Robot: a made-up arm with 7 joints. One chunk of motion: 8 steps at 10 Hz.
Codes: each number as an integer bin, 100 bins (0 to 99) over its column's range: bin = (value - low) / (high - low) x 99, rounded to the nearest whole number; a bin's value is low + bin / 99 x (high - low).
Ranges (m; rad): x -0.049..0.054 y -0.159..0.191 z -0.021..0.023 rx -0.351..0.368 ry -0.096..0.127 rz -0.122..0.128
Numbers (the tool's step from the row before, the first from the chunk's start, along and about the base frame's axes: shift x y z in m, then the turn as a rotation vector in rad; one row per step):
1: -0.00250 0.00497 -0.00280 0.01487 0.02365 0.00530
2: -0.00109 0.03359 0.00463 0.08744 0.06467 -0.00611
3: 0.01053 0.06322 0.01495 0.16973 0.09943 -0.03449
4: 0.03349 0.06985 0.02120 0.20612 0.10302 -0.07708
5: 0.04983 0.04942 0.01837 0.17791 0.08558 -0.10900
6: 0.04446 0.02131 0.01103 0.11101 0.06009 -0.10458
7: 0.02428 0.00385 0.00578 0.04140 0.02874 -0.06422
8: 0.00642 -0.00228 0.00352 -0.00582 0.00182 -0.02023
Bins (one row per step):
1: 45 46 41 50 53 50
2: 46 54 58 60 71 46
3: 57 63 81 72 87 35
4: 79 65 95 77 88 18
5: 95 59 89 73 81 5
6: 90 51 72 64 69 7
7: 70 46 60 54 55 23
8: 53 44 55 48 43 40

